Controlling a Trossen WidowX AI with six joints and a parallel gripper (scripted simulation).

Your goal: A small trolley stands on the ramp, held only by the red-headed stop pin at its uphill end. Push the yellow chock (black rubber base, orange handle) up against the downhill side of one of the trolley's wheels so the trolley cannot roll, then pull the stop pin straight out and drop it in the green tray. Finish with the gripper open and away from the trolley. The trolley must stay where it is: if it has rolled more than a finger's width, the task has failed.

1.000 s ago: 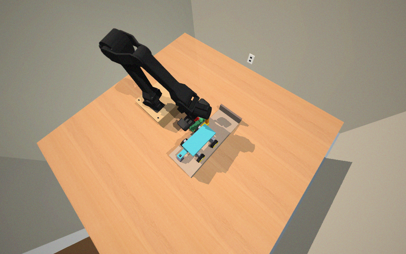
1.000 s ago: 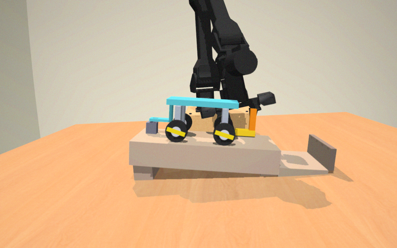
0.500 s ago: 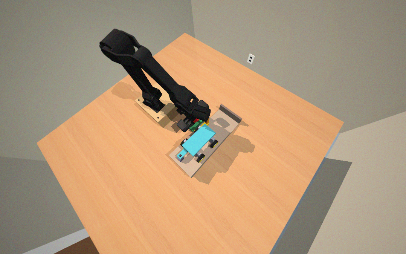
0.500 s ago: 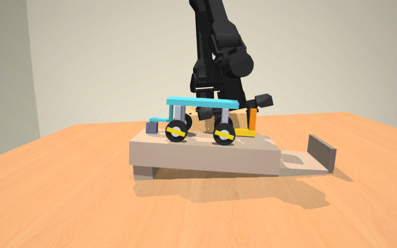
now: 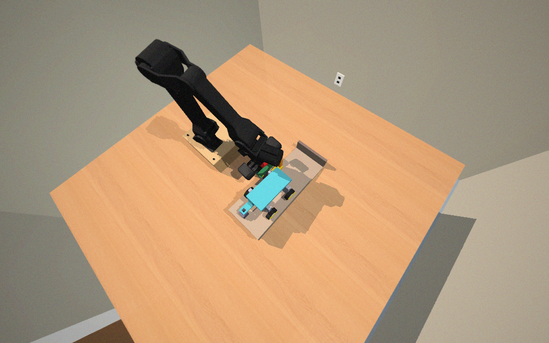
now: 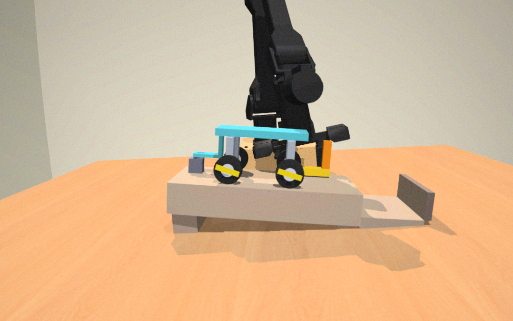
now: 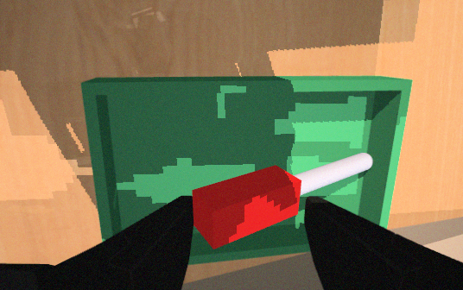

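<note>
My gripper tip is 2 cm to the right of the red-headed stop pin and 1 cm above it. Round my gripper tip: yellow chock: 7 cm ahead, 5 cm above; then ramp: 11 cm ahead, 9 cm to the right, 1 cm above; then green tray: 1 cm behind, 1 cm to the left, 4 cm below.
</note>
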